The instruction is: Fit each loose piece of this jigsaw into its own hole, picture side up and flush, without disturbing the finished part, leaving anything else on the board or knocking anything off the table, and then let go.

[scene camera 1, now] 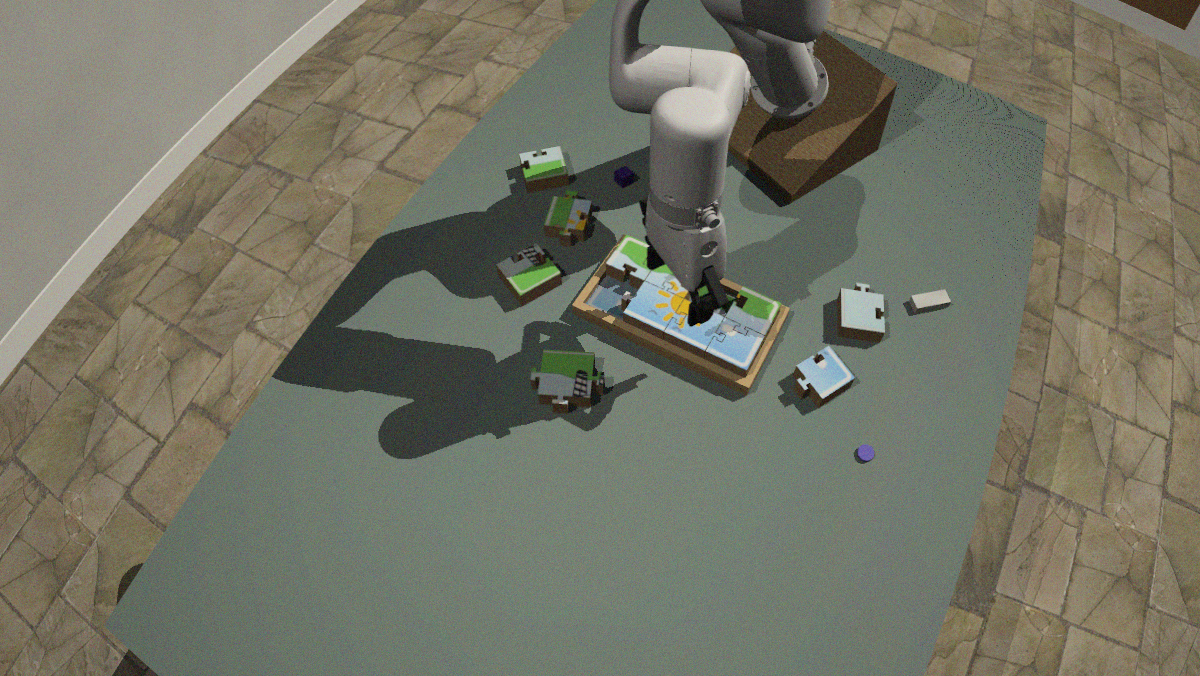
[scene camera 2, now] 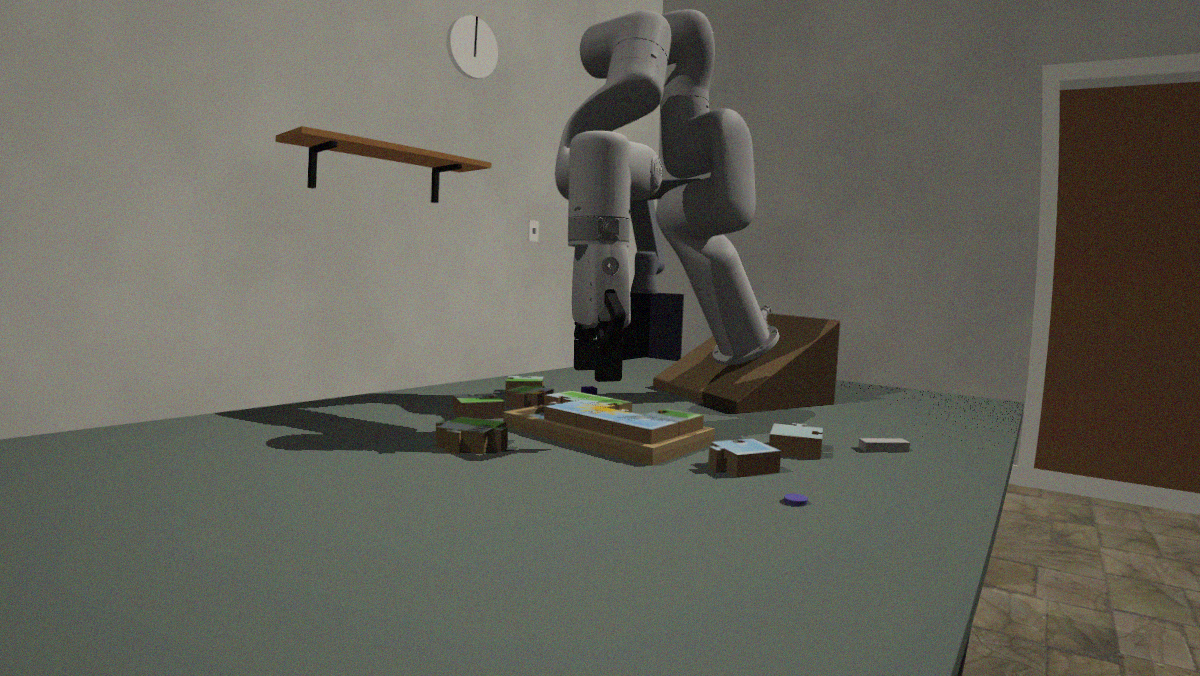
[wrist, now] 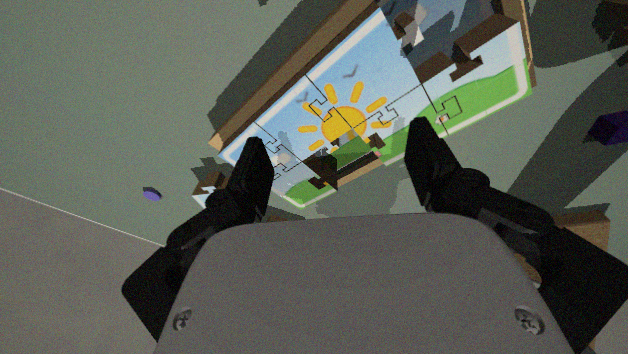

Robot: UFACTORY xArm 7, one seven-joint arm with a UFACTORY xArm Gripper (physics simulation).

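The jigsaw board [scene camera 1: 663,351] [scene camera 2: 587,440] [wrist: 292,75] has a wooden rim, with joined sun, sky and grass pieces in it. One hole [scene camera 1: 608,293] [wrist: 435,35] is at its left end in scene camera 1; another hole [wrist: 355,150] is on its grass side. My gripper [scene camera 1: 676,283] [scene camera 2: 597,369] [wrist: 334,147] is open and empty above the board. Loose pieces lie picture side up: white-green [scene camera 1: 544,163], green-orange [scene camera 1: 569,214], grey-green [scene camera 1: 529,272], green with a striped patch [scene camera 1: 566,373] [scene camera 2: 471,434], pale blue-grey [scene camera 1: 860,312] [scene camera 2: 796,436] and sky-blue [scene camera 1: 827,375] [scene camera 2: 744,455].
A dark purple cube [scene camera 1: 623,175] [wrist: 611,127] lies near the arm's wooden base [scene camera 1: 814,142] [scene camera 2: 780,369]. A purple disc [scene camera 1: 864,453] [scene camera 2: 795,499] [wrist: 152,194] and a white block [scene camera 1: 929,299] [scene camera 2: 883,445] lie near the loose blue pieces. The arm's shadow crosses the table.
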